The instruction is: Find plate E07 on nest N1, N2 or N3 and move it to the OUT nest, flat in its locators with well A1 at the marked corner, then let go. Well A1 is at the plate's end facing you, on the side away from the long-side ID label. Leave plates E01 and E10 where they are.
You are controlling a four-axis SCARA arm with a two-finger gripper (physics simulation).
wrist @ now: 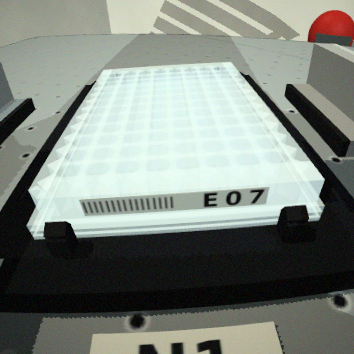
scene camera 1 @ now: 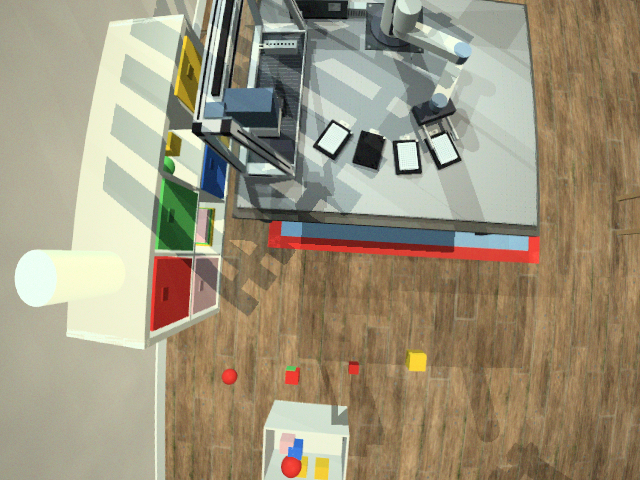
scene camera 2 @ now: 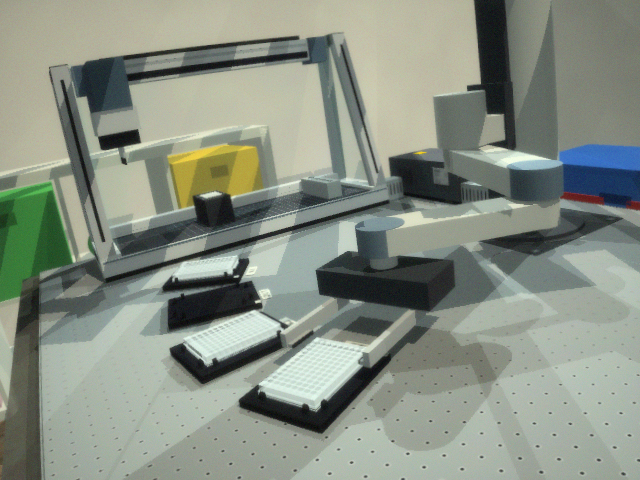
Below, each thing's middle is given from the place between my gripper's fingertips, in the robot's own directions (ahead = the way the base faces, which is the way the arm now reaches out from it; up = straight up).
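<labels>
I see the black nest marked OUT (scene camera 2: 204, 306), which is 3 cm ahead of my hand and 35 cm to the right of it, and also 3 cm below it.
</labels>
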